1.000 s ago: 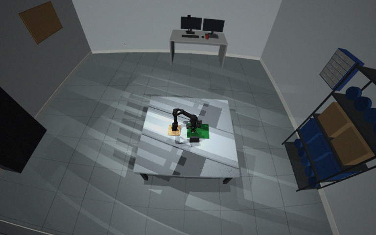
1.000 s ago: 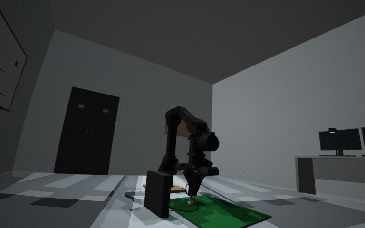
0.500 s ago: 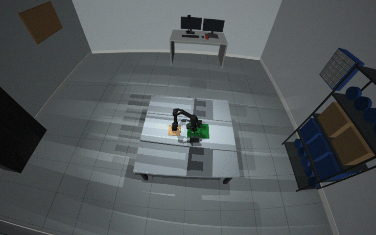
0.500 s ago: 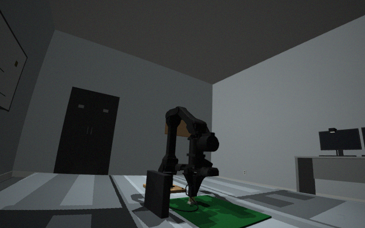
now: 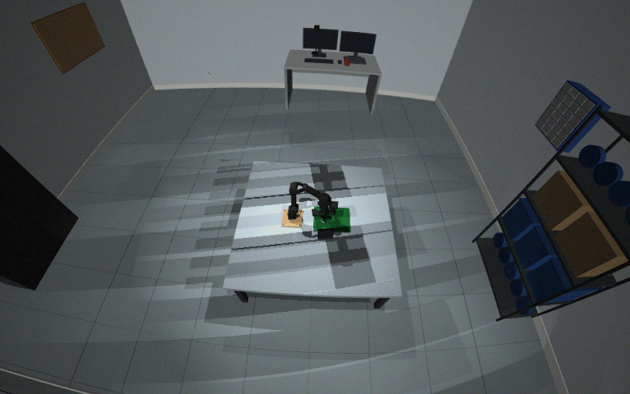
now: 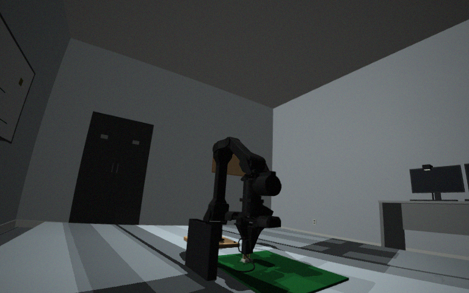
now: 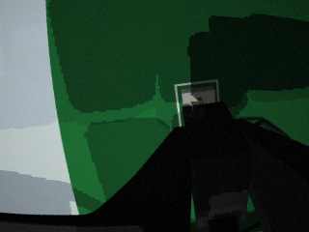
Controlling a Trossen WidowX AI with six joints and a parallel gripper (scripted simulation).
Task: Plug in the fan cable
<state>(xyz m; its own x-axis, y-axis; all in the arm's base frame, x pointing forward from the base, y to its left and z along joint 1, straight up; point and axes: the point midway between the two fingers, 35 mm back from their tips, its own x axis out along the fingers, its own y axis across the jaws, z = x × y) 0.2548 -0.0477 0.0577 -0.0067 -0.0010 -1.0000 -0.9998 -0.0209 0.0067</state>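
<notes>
My gripper tip is now 1 cm to the left of the black fan plug and 1 cm below it. From my gripper tip the other things lie so: green board: 8 cm ahead, 5 cm below, 1 cm to the left; black fan: 16 cm to the right, 2 cm above; four-pin header: 4 cm below, 1 cm to the right.
</notes>
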